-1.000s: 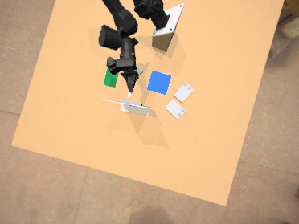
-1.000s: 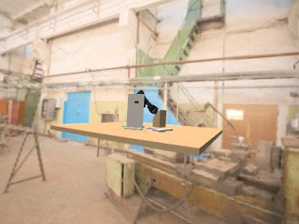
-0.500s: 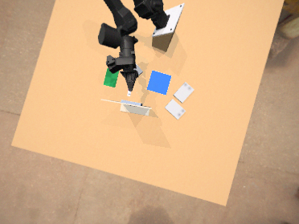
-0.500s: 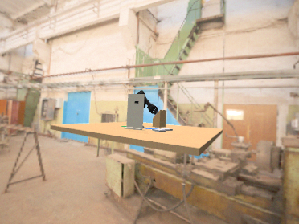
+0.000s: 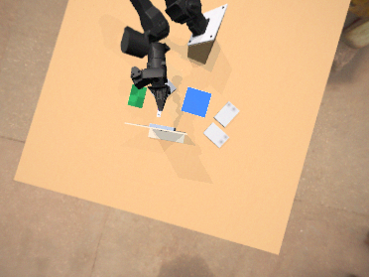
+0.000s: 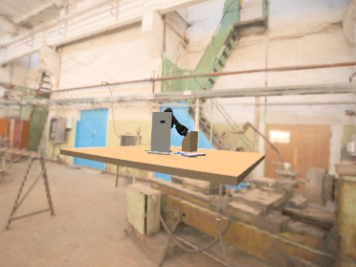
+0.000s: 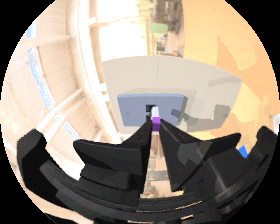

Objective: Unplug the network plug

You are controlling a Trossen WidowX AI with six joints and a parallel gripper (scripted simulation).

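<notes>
Right now the blue marked square is 240 mm below my gripper tip, 120 mm behind it and 100 mm to the left of it. The rest, counted from my gripper tip: upright panel (100 mm below, 60 mm ahead, 30 mm to the left); then network plug (10 mm ahead).
</notes>
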